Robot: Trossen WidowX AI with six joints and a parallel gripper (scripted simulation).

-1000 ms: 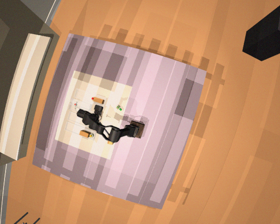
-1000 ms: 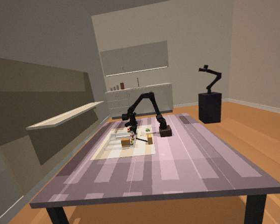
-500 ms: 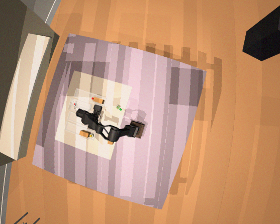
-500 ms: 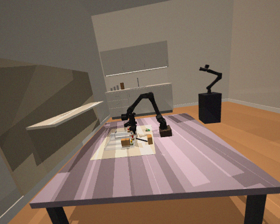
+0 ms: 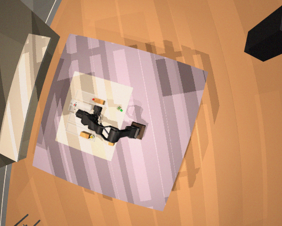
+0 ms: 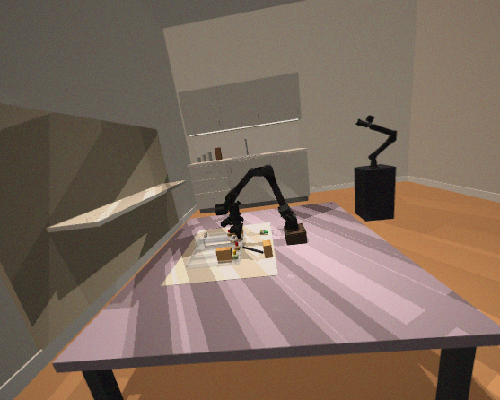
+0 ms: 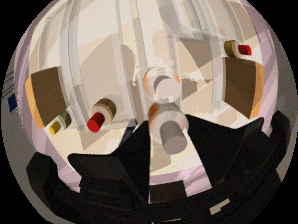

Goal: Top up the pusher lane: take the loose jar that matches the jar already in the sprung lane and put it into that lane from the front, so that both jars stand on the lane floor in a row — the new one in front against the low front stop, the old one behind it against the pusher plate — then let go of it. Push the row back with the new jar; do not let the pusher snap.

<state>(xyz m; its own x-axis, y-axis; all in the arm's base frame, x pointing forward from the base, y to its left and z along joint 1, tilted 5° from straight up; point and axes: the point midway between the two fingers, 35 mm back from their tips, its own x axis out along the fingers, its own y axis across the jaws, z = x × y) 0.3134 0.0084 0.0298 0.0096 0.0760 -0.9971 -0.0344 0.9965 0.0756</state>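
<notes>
The clear rack lies 16 cm ahead of my gripper tip, 2 cm to the right of it and 3 cm below it.
</notes>
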